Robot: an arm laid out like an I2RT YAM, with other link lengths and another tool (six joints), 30 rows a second.
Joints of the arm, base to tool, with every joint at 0 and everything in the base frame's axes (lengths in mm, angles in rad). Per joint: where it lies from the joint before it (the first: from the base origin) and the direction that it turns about. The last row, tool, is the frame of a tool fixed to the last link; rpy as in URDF.
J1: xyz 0 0 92.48 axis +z
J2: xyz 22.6 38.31 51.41 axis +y
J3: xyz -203.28 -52.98 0 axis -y
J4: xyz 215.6 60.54 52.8 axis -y
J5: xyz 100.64 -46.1 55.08 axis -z
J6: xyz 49.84 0 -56.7 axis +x
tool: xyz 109 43 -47 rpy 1.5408 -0.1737 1.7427
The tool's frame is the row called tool.
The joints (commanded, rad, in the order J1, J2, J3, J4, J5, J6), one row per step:
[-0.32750, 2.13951, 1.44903, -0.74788, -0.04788, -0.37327]
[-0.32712, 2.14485, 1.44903, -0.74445, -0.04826, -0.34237]
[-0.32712, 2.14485, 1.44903, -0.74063, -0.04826, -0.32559]
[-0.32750, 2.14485, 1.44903, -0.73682, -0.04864, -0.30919]
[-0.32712, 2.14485, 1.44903, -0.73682, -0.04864, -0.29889]
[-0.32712, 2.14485, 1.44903, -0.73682, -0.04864, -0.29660]
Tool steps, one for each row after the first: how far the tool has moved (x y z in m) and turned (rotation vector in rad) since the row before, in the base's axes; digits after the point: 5 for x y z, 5 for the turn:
[0.00121, 0.00170, -0.00141, 0.00528, 0.00179, -0.03017]
[0.00166, 0.00047, 0.00001, 0.00113, -0.00356, -0.01661]
[0.00165, 0.00039, 0.00002, 0.00149, -0.00369, -0.01656]
[0.00047, 0.00059, 0.00007, 0.00150, 0.00002, -0.00981]
[0.00010, 0.00011, 0.00001, 0.00033, 0.00000, -0.00227]

